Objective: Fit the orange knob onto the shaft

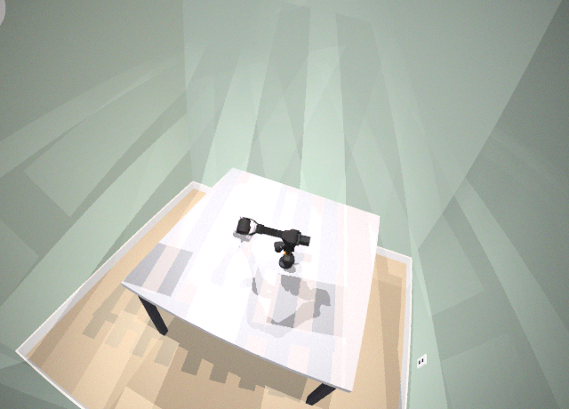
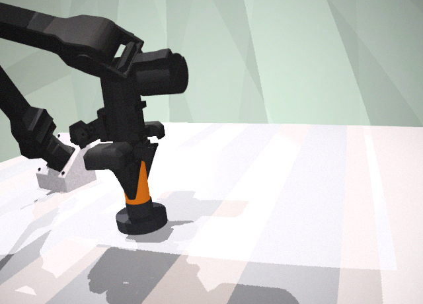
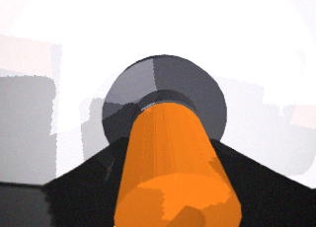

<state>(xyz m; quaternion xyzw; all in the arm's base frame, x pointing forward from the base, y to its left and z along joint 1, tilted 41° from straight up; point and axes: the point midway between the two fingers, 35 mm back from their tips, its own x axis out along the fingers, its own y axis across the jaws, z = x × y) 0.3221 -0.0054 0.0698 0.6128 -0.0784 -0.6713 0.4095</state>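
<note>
The orange knob is 2 cm above my gripper tip. Round my gripper tip: dark round pedestal (2 cm below).
</note>
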